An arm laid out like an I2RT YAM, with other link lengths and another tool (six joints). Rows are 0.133 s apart.
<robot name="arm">
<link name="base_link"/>
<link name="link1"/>
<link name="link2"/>
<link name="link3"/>
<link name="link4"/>
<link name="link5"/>
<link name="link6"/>
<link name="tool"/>
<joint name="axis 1" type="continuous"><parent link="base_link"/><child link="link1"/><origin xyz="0 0 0.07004" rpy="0 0 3.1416"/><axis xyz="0 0 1"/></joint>
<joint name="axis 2" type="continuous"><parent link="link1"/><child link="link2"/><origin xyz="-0.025 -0.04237 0.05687" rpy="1.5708 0 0"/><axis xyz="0 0 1"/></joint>
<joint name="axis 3" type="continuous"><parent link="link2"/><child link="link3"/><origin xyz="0.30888 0 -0.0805" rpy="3.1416 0 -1.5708"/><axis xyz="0 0 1"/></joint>
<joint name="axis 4" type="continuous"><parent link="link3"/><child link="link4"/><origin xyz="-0.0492 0.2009 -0.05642" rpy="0 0 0"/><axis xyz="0 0 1"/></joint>
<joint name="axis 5" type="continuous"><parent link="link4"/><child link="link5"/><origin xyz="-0.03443 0.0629 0.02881" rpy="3.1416 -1.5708 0"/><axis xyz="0 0 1"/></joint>
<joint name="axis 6" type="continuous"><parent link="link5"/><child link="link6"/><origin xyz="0 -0.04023 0.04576" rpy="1.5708 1.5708 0"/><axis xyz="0 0 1"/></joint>
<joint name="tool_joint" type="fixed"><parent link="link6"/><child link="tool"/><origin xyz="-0.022 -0.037 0.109" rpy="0 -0.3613 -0.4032"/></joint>
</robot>
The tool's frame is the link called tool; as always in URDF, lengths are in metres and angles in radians. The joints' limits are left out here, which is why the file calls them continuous.
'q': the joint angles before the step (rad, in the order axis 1, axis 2, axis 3, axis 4, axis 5, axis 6). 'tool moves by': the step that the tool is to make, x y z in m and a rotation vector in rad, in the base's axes. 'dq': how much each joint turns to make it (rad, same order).
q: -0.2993 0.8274 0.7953 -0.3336 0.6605 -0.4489
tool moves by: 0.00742 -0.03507 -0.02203 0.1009 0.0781 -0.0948
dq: -0.2543 0.1634 0.0112 0.0457 -0.1695 -0.0122
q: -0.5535 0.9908 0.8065 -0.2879 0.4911 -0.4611
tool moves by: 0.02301 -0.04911 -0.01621 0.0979 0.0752 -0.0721
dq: -0.1521 0.2530 0.1043 0.0351 -0.0864 -0.0113
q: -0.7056 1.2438 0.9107 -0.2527 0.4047 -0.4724
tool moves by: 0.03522 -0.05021 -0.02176 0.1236 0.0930 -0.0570
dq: -0.0549 0.2983 0.2204 -0.0842 -0.0166 0.0267
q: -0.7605 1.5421 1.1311 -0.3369 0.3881 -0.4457
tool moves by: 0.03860 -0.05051 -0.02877 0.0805 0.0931 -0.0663
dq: -0.0126 0.2935 0.2719 -0.1163 0.0416 0.0377
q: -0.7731 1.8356 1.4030 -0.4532 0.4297 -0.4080
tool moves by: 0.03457 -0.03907 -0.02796 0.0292 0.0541 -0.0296
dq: 0.0007 0.2255 0.2376 -0.0779 0.0318 0.0154
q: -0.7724 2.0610 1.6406 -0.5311 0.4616 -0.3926
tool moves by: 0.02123 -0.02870 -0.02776 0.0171 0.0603 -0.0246
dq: -0.0007 0.1799 0.2074 -0.0842 0.0381 0.0036
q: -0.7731 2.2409 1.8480 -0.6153 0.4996 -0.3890
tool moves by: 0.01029 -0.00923 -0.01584 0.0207 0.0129 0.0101
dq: -0.0015 0.0754 0.0809 -0.0255 -0.0110 -0.0078
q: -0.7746 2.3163 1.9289 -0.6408 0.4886 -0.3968
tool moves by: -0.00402 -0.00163 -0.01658 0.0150 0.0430 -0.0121
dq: -0.0016 0.0373 0.0032 -0.0068 0.0220 -0.0006
